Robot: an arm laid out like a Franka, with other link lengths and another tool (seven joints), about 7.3 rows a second.
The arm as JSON. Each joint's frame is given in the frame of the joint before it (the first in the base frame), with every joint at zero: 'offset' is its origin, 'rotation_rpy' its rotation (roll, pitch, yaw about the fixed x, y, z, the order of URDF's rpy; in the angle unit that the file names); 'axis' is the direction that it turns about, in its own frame. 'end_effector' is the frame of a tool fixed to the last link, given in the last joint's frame.
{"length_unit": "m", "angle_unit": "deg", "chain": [
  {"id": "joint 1", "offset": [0.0, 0.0, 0.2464], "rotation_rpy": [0.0, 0.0, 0.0], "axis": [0.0, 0.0, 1.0]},
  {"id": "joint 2", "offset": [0.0, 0.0, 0.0], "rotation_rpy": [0.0, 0.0, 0.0], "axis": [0.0, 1.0, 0.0]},
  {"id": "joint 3", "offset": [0.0, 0.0, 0.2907], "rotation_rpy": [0.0, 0.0, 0.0], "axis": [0.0, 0.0, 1.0]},
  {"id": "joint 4", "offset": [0.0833, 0.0, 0.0], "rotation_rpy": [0.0, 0.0, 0.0], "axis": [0.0, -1.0, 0.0]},
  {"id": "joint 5", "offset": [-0.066, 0.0, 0.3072], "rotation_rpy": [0.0, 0.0, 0.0], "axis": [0.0, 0.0, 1.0]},
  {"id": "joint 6", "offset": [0.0, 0.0, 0.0], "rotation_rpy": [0.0, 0.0, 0.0], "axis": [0.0, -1.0, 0.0]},
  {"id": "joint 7", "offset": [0.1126, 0.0, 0.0], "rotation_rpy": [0.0, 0.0, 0.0], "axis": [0.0, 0.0, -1.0]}
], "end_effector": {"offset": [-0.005, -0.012, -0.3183], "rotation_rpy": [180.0, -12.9, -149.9]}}
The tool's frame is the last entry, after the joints.
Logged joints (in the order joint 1, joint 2, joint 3, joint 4, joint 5, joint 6, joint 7), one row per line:
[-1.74 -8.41 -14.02 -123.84 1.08 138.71 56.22]
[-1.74 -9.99 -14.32 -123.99 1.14 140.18 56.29]
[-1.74 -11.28 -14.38 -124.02 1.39 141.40 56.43]
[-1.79 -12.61 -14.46 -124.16 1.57 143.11 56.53]
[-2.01 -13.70 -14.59 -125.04 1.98 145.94 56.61]
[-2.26 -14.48 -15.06 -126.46 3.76 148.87 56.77]
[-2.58 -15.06 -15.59 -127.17 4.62 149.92 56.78]
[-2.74 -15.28 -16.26 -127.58 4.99 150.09 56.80]
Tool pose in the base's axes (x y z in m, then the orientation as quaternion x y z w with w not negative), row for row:
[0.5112 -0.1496 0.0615 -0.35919 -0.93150 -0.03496 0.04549]
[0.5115 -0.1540 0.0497 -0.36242 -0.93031 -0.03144 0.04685]
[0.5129 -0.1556 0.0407 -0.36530 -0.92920 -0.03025 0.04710]
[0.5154 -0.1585 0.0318 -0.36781 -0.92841 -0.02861 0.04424]
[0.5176 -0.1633 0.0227 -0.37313 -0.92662 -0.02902 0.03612]
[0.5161 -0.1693 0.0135 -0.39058 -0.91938 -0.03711 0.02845]
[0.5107 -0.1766 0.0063 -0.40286 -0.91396 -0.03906 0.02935]
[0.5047 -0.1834 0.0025 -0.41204 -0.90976 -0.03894 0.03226]
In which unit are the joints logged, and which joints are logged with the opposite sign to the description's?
The joints are logged in degrees. Opposite sign: joint 2.
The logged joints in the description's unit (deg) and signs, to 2 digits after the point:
[-1.74 8.41 -14.02 -123.84 1.08 138.71 56.22]
[-1.74 9.99 -14.32 -123.99 1.14 140.18 56.29]
[-1.74 11.28 -14.38 -124.02 1.39 141.40 56.43]
[-1.79 12.61 -14.46 -124.16 1.57 143.11 56.53]
[-2.01 13.70 -14.59 -125.04 1.98 145.94 56.61]
[-2.26 14.48 -15.06 -126.46 3.76 148.87 56.77]
[-2.58 15.06 -15.59 -127.17 4.62 149.92 56.78]
[-2.74 15.28 -16.26 -127.58 4.99 150.09 56.80]

